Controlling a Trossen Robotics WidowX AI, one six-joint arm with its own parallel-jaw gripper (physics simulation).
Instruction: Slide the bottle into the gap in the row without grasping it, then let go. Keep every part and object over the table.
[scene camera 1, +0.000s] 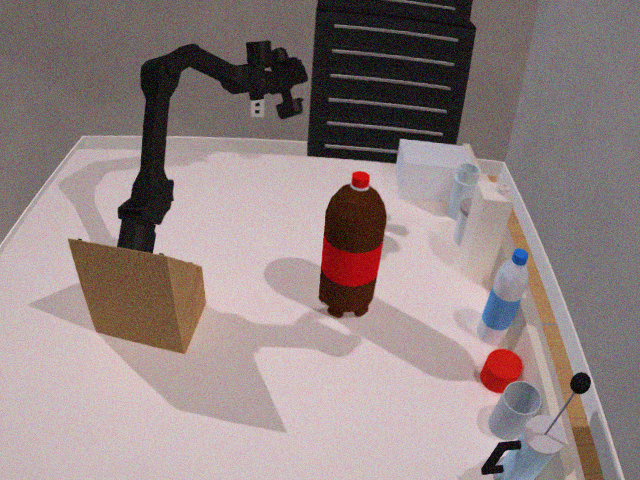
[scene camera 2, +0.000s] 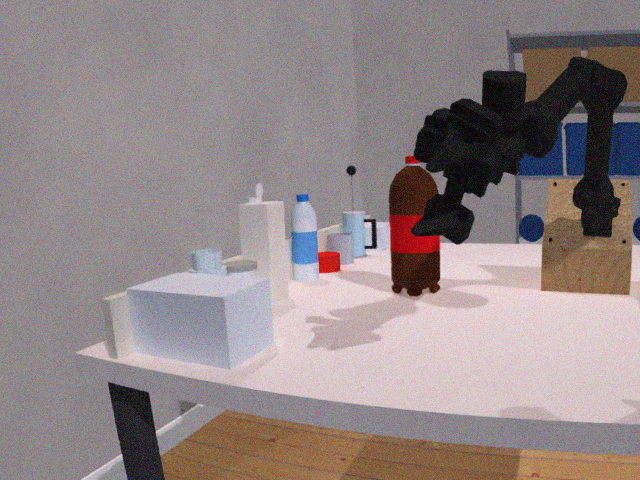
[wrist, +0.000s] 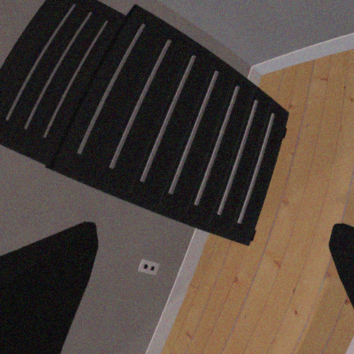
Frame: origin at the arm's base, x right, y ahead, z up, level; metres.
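Seen in the pictures: gripper, between the fingertips: (scene camera 2: 421, 203); arm's base, origin of its link: (scene camera 1: 133, 253) (scene camera 2: 598, 224).
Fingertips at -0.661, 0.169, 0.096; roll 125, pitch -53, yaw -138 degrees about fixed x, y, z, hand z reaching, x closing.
Observation:
Pixels of each thing's top centre, then the offset from my fingertips to it, as dx, dy, dz. Level surfaces: height alone.
- large brown bottle, centre of its top: (scene camera 1: 361, 175) (scene camera 2: 412, 156) +0.534, +0.228, +0.060
- white table, height of its surface: dz -0.240
- white carton, centre of its top: (scene camera 1: 499, 174) (scene camera 2: 260, 183) +0.354, +0.508, +0.015
- blue-labelled bottle, centre of its top: (scene camera 1: 521, 253) (scene camera 2: 302, 194) +0.564, +0.541, -0.024
- red tin, centre of its top: (scene camera 1: 504, 363) (scene camera 2: 325, 254) +0.682, +0.554, -0.195
- pale box, centre of its top: (scene camera 2: 197, 283) (scene camera 1: 437, 154) +0.037, +0.397, -0.130
- tall glass, centre of its top: (scene camera 2: 206, 251) (scene camera 1: 469, 168) +0.144, +0.476, -0.098
- grey cup, centre of its top: (scene camera 1: 522, 397) (scene camera 2: 339, 234) +0.791, +0.571, -0.155
- black-handled jug, centre of its top: (scene camera 1: 575, 377) (scene camera 2: 355, 165) +0.904, +0.569, +0.044
A large brown bottle (scene camera 1: 353, 263) (scene camera 2: 415, 232) with a red label and red cap stands upright on the white table (scene camera 1: 361, 439) (scene camera 2: 465, 361). My gripper (scene camera 1: 302, 93) (scene camera 2: 421, 191) (wrist: 219, 237) is open and empty. It hangs above the table, apart from the bottle, on the black cabinet's side. In the scene camera 2 view one finger overlaps the bottle's label from in front. The row along the wall side holds a white carton (scene camera 1: 484, 232) (scene camera 2: 262, 242), a blue-labelled bottle (scene camera 1: 500, 310) (scene camera 2: 305, 248) and a red tin (scene camera 1: 501, 370) (scene camera 2: 328, 262). Which space is the gap is unclear.
A pale box (scene camera 1: 431, 170) (scene camera 2: 196, 320) and a tall glass (scene camera 1: 461, 188) stand at the row's cabinet end. A grey cup (scene camera 1: 514, 410) (scene camera 2: 339, 248) and a black-handled jug (scene camera 1: 532, 454) (scene camera 2: 354, 232) stand at the other end. A wooden block (scene camera 1: 134, 294) (scene camera 2: 586, 258) stands by the arm's base.

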